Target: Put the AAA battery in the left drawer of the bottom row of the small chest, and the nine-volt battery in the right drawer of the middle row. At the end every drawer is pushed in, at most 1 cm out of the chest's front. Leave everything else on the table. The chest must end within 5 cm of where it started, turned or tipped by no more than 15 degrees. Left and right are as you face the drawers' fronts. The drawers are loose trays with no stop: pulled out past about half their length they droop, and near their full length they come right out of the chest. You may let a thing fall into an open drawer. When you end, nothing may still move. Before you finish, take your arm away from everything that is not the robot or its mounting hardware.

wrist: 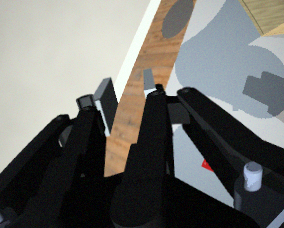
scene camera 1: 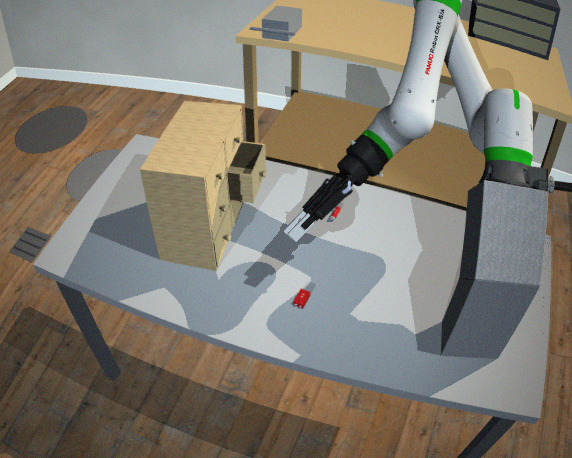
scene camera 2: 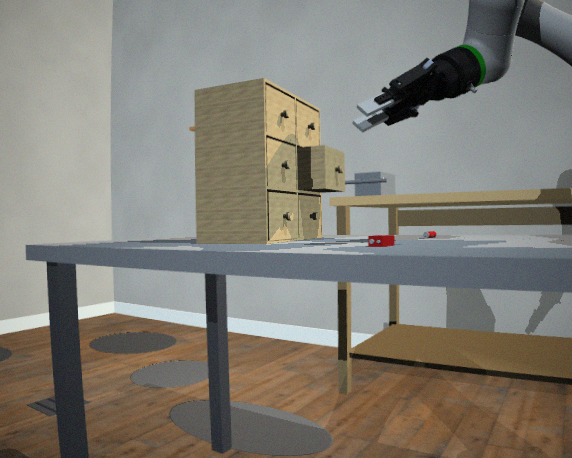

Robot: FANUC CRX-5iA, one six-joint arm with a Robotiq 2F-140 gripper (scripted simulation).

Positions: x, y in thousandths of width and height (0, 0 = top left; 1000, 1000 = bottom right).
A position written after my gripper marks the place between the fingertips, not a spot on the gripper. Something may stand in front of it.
Labels:
My gripper shows in the wrist view (460, 379), in scene camera 1 (506, 516) and in scene camera 2 (628, 259).

